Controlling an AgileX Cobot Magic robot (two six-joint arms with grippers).
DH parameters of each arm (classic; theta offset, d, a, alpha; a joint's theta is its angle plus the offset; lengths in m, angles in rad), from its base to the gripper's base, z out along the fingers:
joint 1: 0 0.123 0 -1.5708
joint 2: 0.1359 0 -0.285 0
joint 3: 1.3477 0 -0.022 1.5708
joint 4: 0 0.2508 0 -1.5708
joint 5: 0 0 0.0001 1.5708
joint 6: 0 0.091 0 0
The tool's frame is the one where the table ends.
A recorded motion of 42 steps. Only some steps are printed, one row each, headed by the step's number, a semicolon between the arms.
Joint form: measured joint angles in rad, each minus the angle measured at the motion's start. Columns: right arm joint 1, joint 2, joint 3, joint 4, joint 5, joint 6; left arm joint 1, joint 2, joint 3, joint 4, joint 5, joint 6.
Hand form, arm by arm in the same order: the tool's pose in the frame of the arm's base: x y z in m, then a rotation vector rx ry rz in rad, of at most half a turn. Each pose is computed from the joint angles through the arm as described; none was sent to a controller.
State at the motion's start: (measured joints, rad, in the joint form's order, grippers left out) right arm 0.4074 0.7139 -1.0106 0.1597 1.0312 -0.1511; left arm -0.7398 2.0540 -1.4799 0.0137 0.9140 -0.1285
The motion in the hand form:
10: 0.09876 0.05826 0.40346 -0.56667 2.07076 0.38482; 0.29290 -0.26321 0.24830 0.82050 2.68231 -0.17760
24: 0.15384 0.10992 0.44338 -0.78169 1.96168 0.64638; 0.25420 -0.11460 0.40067 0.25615 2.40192 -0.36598
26: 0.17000 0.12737 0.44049 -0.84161 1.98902 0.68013; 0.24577 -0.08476 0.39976 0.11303 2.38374 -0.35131
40: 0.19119 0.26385 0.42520 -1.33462 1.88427 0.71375; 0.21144 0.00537 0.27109 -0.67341 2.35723 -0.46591
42: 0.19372 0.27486 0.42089 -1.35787 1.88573 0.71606; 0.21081 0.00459 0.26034 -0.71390 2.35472 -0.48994
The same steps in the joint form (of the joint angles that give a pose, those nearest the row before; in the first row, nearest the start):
10: -0.0001 0.0045 0.0000 0.0358 -0.0831 -0.0030; 0.0013 -0.2013 0.0010 0.0208 0.0174 -0.0319
24: 0.0114 0.3005 -0.2463 0.3837 -0.0972 -0.2847; 0.3373 -0.7171 0.0763 -0.0920 0.0563 -0.0428
26: 0.0522 0.3845 -0.2926 0.3931 -0.0871 -0.2952; 0.4338 -0.7894 0.1476 -0.1056 0.0331 -0.0596
40: 0.4432 0.7798 -0.5985 0.2676 -0.0986 -0.3335; 0.8677 -0.9518 0.7697 -0.4485 -0.3149 -0.0233
42: 0.4599 0.8163 -0.6241 0.2638 -0.0978 -0.3335; 0.8677 -0.9424 0.8071 -0.4895 -0.3494 -0.0134

